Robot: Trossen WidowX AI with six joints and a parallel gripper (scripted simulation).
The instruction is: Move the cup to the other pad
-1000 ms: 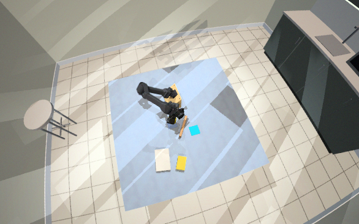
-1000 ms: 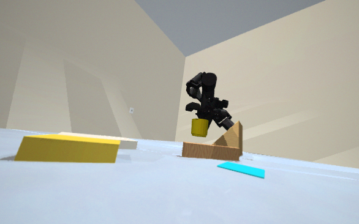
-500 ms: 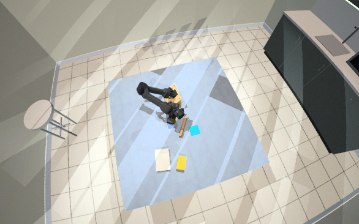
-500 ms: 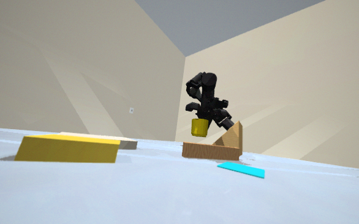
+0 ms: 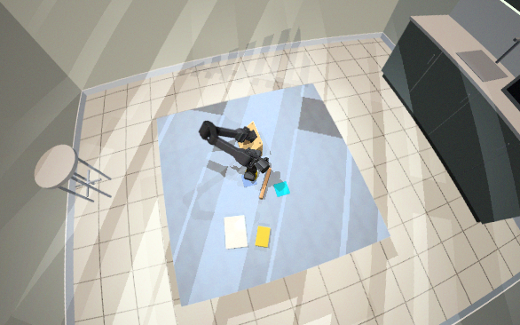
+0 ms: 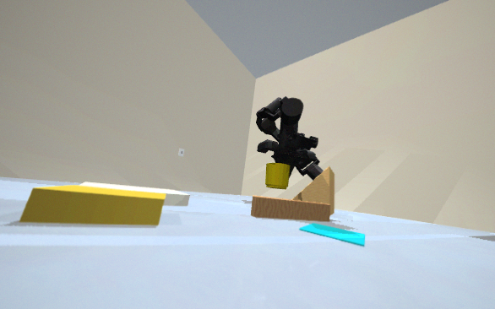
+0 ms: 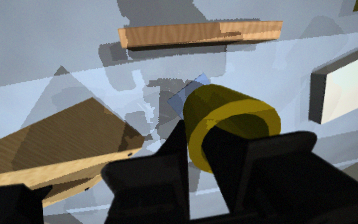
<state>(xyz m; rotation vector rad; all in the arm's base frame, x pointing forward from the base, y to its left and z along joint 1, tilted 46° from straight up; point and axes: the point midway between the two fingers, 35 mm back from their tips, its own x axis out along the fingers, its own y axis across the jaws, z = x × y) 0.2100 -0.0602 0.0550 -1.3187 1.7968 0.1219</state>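
The cyan pad is 150 mm ahead of my gripper tip, 130 mm to the left of it and 110 mm below it. Round my gripper tip: yellow cup 20 mm to the right, 20 mm ahead; blue pad 110 mm below, 30 mm to the right, 10 mm ahead; wooden bar 90 mm below, 80 mm ahead, 50 mm to the left.
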